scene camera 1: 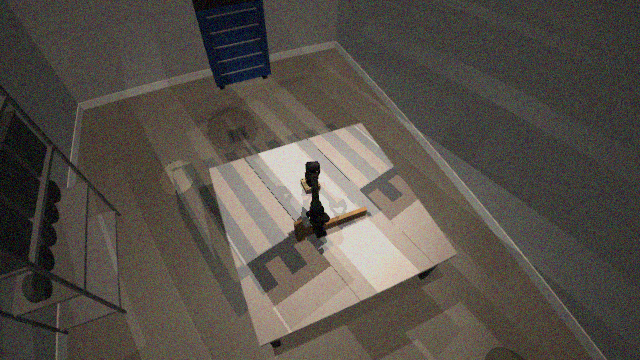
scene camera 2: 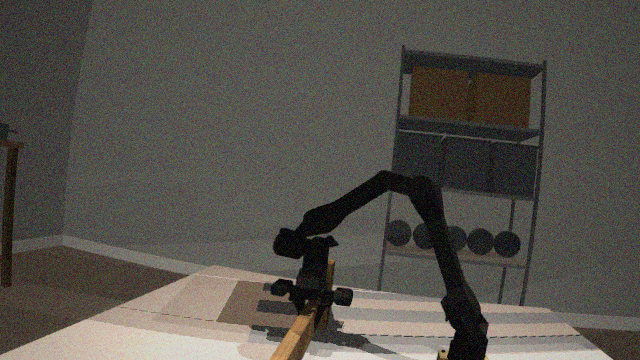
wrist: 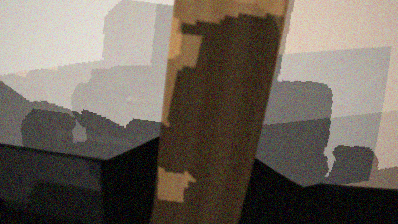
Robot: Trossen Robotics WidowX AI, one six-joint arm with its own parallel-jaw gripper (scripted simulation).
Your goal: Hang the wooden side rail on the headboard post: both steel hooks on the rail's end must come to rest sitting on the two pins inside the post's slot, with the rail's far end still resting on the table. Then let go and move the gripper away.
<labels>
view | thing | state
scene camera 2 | my gripper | -
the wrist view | my gripper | -
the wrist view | wooden side rail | -
</labels>
